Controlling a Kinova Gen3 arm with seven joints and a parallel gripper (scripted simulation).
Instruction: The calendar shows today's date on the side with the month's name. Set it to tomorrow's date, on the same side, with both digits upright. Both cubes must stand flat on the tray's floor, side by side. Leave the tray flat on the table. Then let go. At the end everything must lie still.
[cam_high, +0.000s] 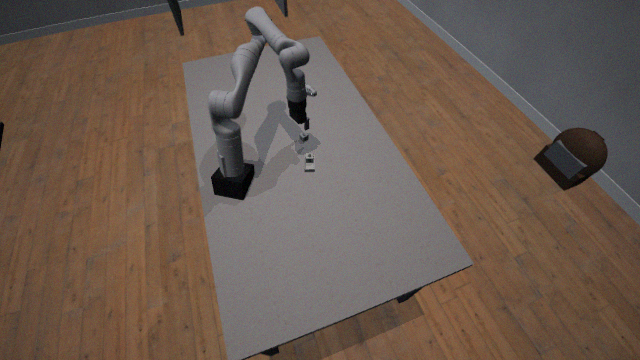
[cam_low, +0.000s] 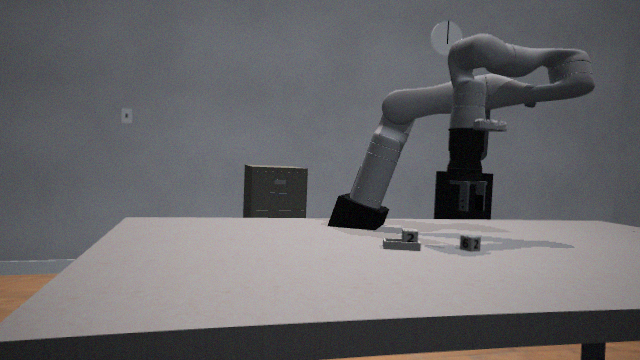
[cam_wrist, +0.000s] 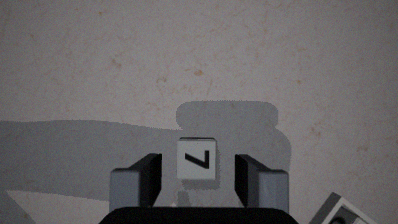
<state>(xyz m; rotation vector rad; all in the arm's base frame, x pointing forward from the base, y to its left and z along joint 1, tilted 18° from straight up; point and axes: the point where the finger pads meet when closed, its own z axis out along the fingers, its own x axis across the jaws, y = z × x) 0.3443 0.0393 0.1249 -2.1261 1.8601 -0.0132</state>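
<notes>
The digit cube lies 9 cm below my hand. The rest, counted from my hand: calendar tray 5 cm behind, 15 cm to the right, 10 cm below.
</notes>
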